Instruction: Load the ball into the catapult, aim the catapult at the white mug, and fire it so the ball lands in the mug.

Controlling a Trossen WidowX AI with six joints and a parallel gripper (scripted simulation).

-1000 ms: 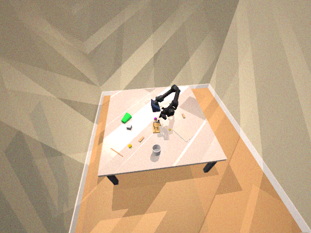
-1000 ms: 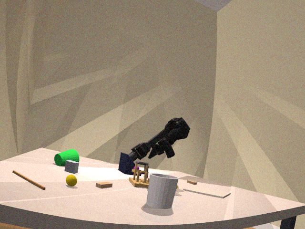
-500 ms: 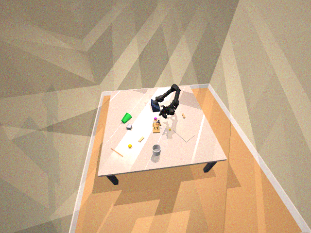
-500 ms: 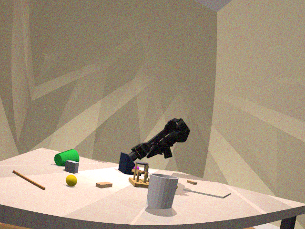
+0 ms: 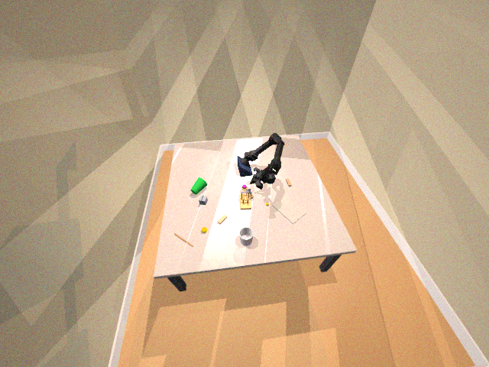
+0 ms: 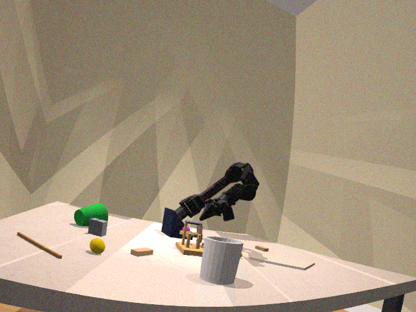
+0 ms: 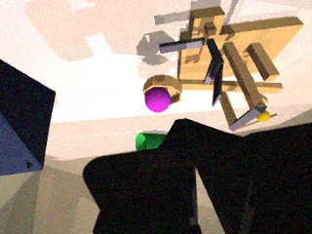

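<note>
My gripper tip is now 20 mm past the purple ball, 40 mm to the left of it and 50 mm above it. From my gripper tip the other things lie so: flat plate (180 mm ahead, 280 mm to the left, 110 mm below); then wooden catapult (50 mm ahead, 20 mm to the right, 60 mm below); then small yellow ball (130 mm ahead, 120 mm to the left, 100 mm below).
</note>
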